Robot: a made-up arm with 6 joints. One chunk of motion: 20 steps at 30 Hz.
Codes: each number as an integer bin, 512 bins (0 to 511) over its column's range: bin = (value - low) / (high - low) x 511, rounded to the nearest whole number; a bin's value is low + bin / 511 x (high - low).
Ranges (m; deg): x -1.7..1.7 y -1.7..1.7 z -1.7..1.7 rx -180..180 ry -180..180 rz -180..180
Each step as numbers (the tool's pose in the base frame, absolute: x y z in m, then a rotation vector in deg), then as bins.
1 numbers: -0.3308 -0.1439 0.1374 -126.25 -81.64 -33.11
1 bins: 206 234 276 76 140 209
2 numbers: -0.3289 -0.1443 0.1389 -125.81 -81.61 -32.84
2 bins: 206 234 276 77 140 209
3 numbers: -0.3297 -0.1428 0.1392 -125.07 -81.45 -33.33
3 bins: 206 234 276 78 140 208
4 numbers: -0.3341 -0.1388 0.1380 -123.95 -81.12 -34.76
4 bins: 205 235 276 80 140 206
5 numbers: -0.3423 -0.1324 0.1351 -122.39 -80.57 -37.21
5 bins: 204 236 276 82 141 203
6 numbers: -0.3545 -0.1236 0.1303 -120.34 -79.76 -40.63
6 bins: 202 237 275 85 142 198
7 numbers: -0.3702 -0.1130 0.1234 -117.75 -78.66 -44.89
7 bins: 200 239 274 88 144 192
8 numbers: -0.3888 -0.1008 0.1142 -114.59 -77.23 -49.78
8 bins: 197 240 273 93 146 185
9 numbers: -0.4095 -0.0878 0.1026 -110.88 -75.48 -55.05
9 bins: 194 242 271 98 148 177
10 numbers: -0.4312 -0.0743 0.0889 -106.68 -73.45 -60.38
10 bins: 191 244 269 104 151 170
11 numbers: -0.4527 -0.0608 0.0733 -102.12 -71.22 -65.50
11 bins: 187 246 267 111 154 163
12 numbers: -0.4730 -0.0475 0.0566 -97.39 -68.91 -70.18
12 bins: 184 248 264 117 158 156
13 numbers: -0.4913 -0.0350 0.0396 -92.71 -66.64 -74.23
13 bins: 182 250 261 124 161 150
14 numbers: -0.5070 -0.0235 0.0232 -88.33 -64.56 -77.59
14 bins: 179 252 259 130 164 145
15 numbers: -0.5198 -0.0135 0.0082 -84.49 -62.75 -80.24
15 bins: 177 253 257 136 166 142
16 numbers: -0.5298 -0.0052 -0.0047 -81.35 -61.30 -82.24
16 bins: 176 255 255 140 168 139
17 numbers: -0.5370 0.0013 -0.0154 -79.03 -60.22 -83.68
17 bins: 175 256 253 143 170 137
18 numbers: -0.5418 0.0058 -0.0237 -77.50 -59.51 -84.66
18 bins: 174 256 252 145 171 135
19 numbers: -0.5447 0.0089 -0.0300 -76.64 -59.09 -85.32
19 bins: 174 257 251 147 172 134
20 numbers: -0.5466 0.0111 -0.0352 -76.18 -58.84 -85.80
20 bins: 173 257 250 147 172 134
